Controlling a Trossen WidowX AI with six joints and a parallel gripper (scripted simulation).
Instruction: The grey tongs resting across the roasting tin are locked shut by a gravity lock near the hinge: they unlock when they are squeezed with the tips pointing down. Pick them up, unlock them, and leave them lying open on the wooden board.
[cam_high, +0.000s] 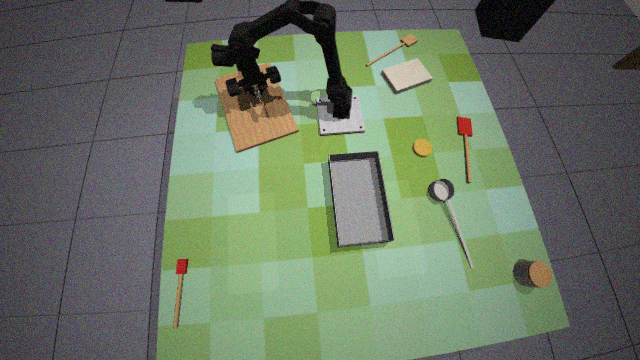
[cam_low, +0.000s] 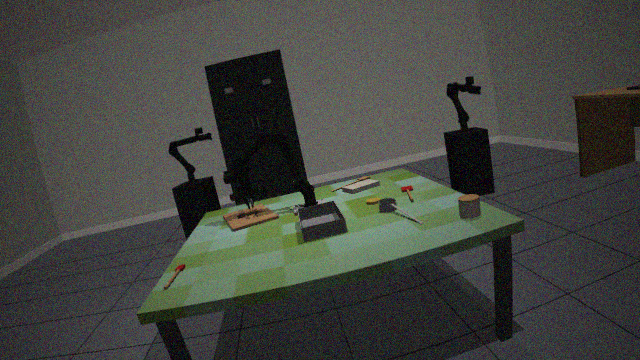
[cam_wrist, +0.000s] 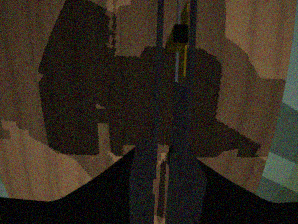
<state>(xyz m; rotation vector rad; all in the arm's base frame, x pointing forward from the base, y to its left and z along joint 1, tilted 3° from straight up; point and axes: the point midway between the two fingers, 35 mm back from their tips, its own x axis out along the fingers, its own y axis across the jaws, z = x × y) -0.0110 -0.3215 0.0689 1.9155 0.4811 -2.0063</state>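
My gripper tip is 10 mm short of the wooden board, 20 mm to the left of it and 40 mm above it. Also, from my gripper tip: roasting tin (360 mm ahead, 400 mm to the left, 20 mm below); pale board (200 mm behind, 590 mm to the left, 30 mm below); yellow disc (130 mm ahead, 640 mm to the left, 40 mm below).
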